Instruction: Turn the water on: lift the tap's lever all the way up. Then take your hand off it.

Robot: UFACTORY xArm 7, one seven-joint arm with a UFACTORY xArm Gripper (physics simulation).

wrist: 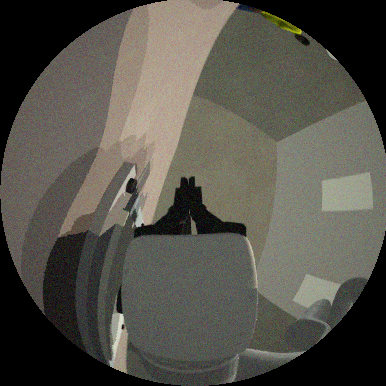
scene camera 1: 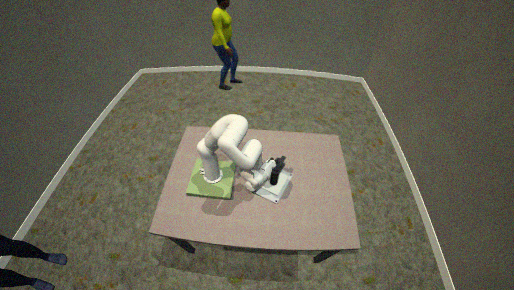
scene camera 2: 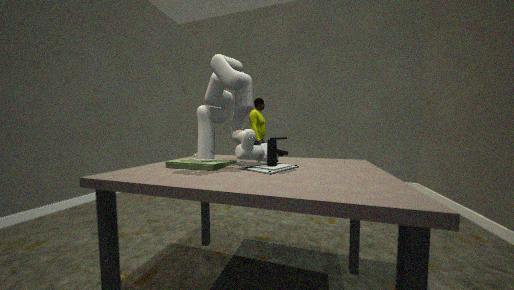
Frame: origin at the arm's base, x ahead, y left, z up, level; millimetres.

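Seen in the pictures: gripper, fingertip midpoint: point(wrist: 188, 184) point(scene camera 1: 279, 158); arm's base at its link origin: point(scene camera 1: 213, 175) point(scene camera 2: 205, 160).
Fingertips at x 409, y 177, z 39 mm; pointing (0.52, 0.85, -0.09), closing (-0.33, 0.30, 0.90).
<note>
Offsets run from my fingertips to a thing's top centre. "pt": to the spot under its first point. Level surfaces: height alone.
The black tap {pt 181 mm right, 21 mm back, 72 mm up} point(scene camera 1: 274, 176) point(scene camera 2: 272, 152) stands upright on a pale plate {157 mm right, 19 mm back, 50 mm down} point(scene camera 1: 276, 201) point(scene camera 2: 270, 172). Its flat lever {103 mm right, 2 mm ahead, 94 mm up} point(scene camera 2: 281, 138) runs about level from the top of the body in scene camera 2, above the short spout. My gripper point(wrist: 188, 184) is shut and empty, its fingers pointing forward. In scene camera 1 the gripper point(scene camera 1: 278, 160) is low behind the tap, close to it. In scene camera 2 the tap hides the fingers. Whether they touch the lever or spout cannot be told. In the wrist view, the plate {pt 212 mm right, 48 mm back, 48 mm down} point(wrist: 117, 332) shows at the left beside large dark shapes.
The arm's green base board point(scene camera 1: 210, 192) point(scene camera 2: 192, 166) lies left of the plate on the table {62 mm down} point(scene camera 1: 310, 220) point(scene camera 2: 350, 192). A person in yellow point(scene camera 1: 221, 30) point(scene camera 2: 257, 122) point(wrist: 281, 22) is beyond the table. Another person's legs point(scene camera 1: 30, 251) show at the lower left.
</note>
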